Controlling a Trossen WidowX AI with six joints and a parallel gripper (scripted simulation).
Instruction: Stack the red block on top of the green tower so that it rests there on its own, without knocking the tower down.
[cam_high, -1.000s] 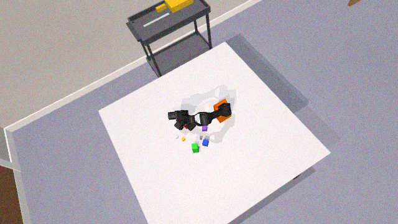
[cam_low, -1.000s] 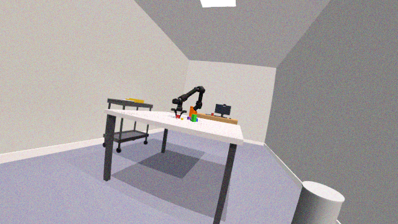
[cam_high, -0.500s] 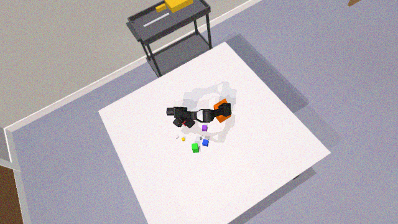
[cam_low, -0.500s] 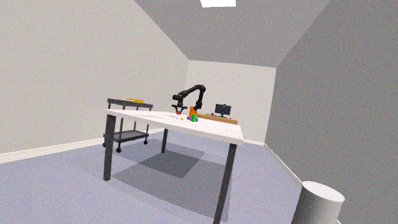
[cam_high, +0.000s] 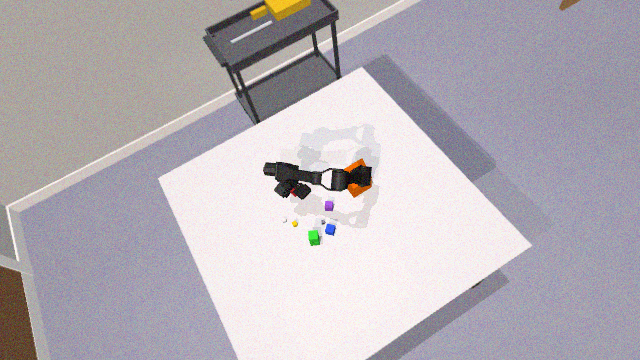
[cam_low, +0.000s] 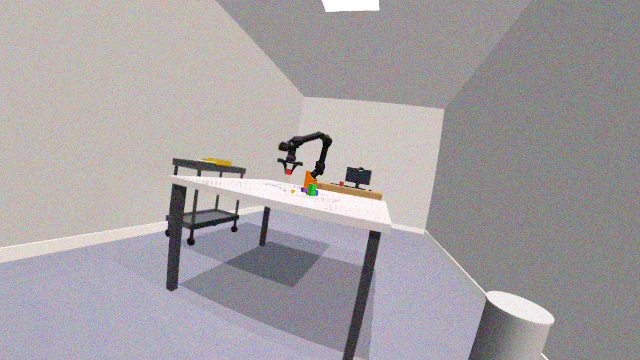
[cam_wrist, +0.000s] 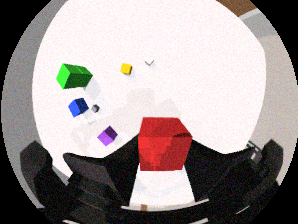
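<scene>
My gripper tip is 210 mm to the right of the blue cube, 110 mm above it and 50 mm past it. From my gripper tip the other things lie so: purple cube (110 mm to the left, 110 mm below, 110 mm behind); red block (10 mm above); small yellow cube (110 mm below, 90 mm to the left, 80 mm ahead).
</scene>
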